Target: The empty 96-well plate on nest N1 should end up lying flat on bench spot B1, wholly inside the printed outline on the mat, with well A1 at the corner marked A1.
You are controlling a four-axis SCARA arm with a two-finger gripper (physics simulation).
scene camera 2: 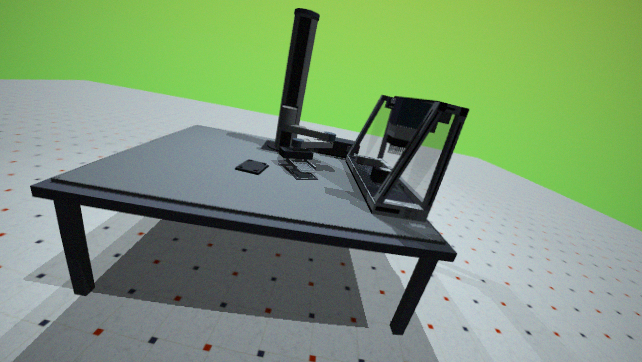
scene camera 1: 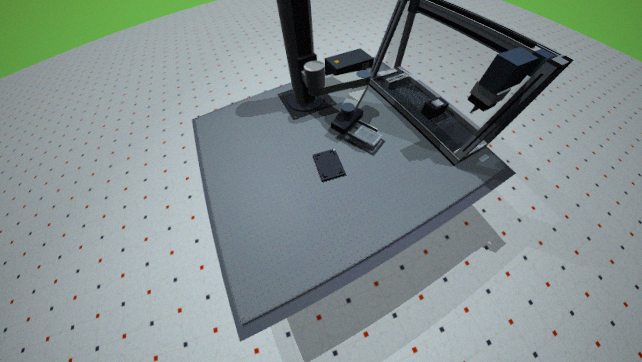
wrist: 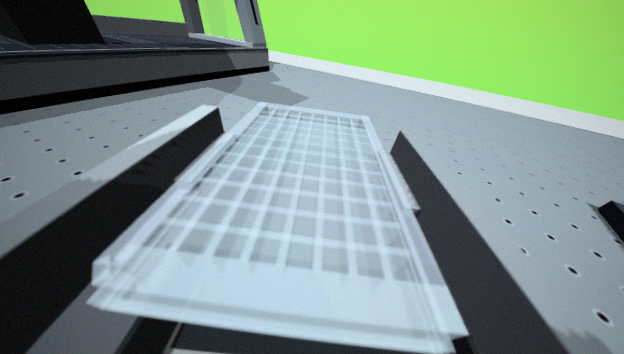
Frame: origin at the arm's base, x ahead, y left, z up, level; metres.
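Seen in the pictures: gripper, between the fingertips: (scene camera 2: pixel 305 168) (scene camera 1: pixel 371 136) (wrist: pixel 308 134); arm's base, origin of its link: (scene camera 1: pixel 306 100).
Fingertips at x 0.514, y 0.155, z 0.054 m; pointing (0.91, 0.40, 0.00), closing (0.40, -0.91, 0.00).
Observation:
Pixels of each thing's middle, then the offset from my fingertips to it. "pt": a spot on its surface instead. Level surfaces: height alone.
- clear 96-well plate, middle of its body: (wrist: pixel 303 163) (scene camera 2: pixel 304 167) (scene camera 1: pixel 367 135) dz -0.004, dx -0.023, dy -0.010 m
- bench, height of its surface: dz -0.041 m
- framed machine, a spot on its surface: (wrist: pixel 135 75) (scene camera 1: pixel 417 126) pt dz -0.021, dx +0.044, dy +0.295 m
- pipetting head, a spot on its surface: (scene camera 2: pixel 412 117) pt dz +0.379, dx +0.264, dy +0.371 m
- dark box, a spot on its surface: (scene camera 2: pixel 344 147) pt dz +0.039, dx -0.549, dy +0.281 m
The clear 96-well plate (scene camera 1: pixel 366 134) (scene camera 2: pixel 301 164) (wrist: pixel 300 200) is held level above the bench. My gripper (scene camera 1: pixel 372 137) (scene camera 2: pixel 307 167) (wrist: pixel 308 134) is shut on it, one finger along each long side. A dark mat with a pale printed outline, which looks like spot B1 (scene camera 1: pixel 374 150) (scene camera 2: pixel 306 176), lies below the plate, and the plate hides part of it. The A1 marks on mat and plate cannot be read. The dark slab with corner pieces, which looks like nest N1 (scene camera 1: pixel 329 165) (scene camera 2: pixel 252 167), bears no plate.
The arm's column (scene camera 1: pixel 296 50) (scene camera 2: pixel 299 75) stands at the back of the bench (scene camera 1: pixel 260 225) (scene camera 2: pixel 175 175). A framed machine (scene camera 1: pixel 415 125) (scene camera 2: pixel 361 187) (wrist: pixel 135 75) with a pipetting head (scene camera 1: pixel 507 70) (scene camera 2: pixel 412 117) stands to the right. A dark box (scene camera 1: pixel 350 61) (scene camera 2: pixel 344 147) stands behind the arm.

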